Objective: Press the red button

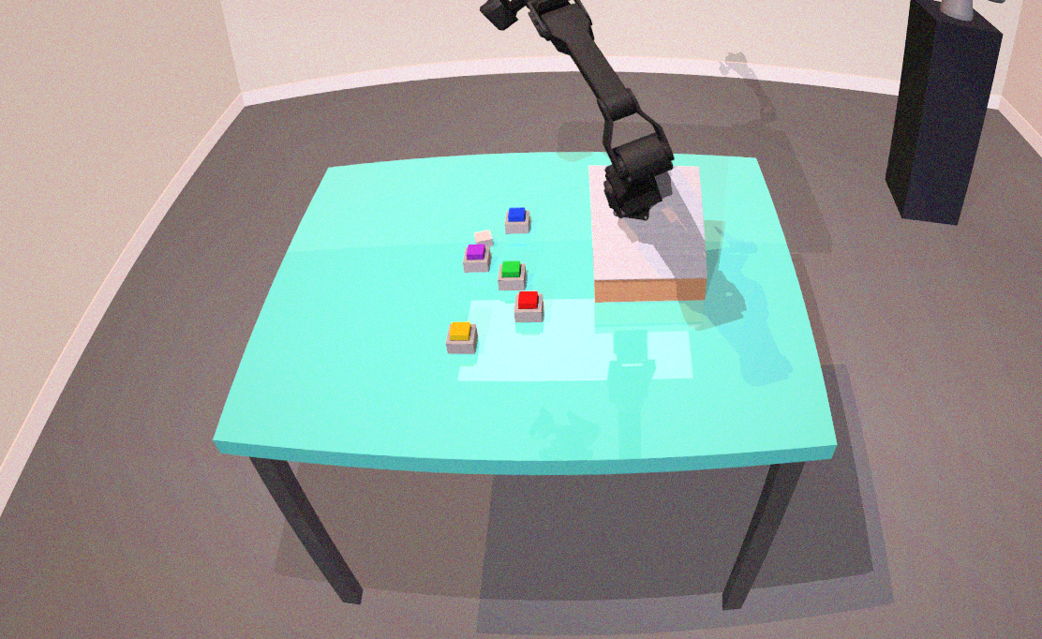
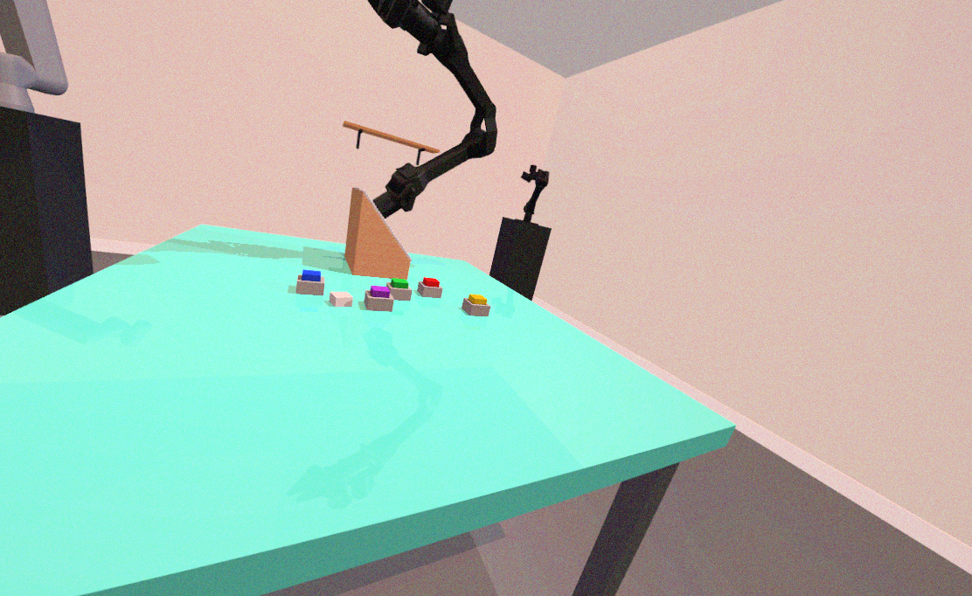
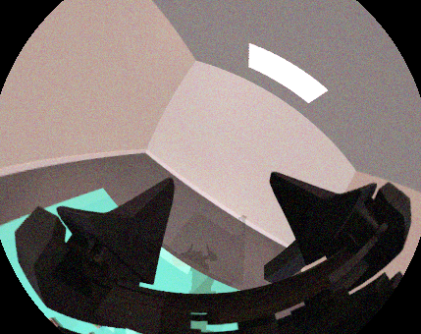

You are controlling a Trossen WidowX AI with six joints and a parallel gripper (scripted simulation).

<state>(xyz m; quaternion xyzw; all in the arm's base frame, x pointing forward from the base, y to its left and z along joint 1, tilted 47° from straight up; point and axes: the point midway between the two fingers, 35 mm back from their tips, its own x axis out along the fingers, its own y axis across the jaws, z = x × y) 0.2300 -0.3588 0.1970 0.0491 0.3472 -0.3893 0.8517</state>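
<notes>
Now: gripper tip 550 mm above the red button, 270 mm to the right of it and 20 mm past it. The rest, counted from my gripper tip: green button: 550 mm below, 190 mm to the left, 30 mm ahead; purple button: 550 mm below, 140 mm to the left, 100 mm ahead; blue button: 550 mm below, 40 mm ahead, 10 mm to the left.
</notes>
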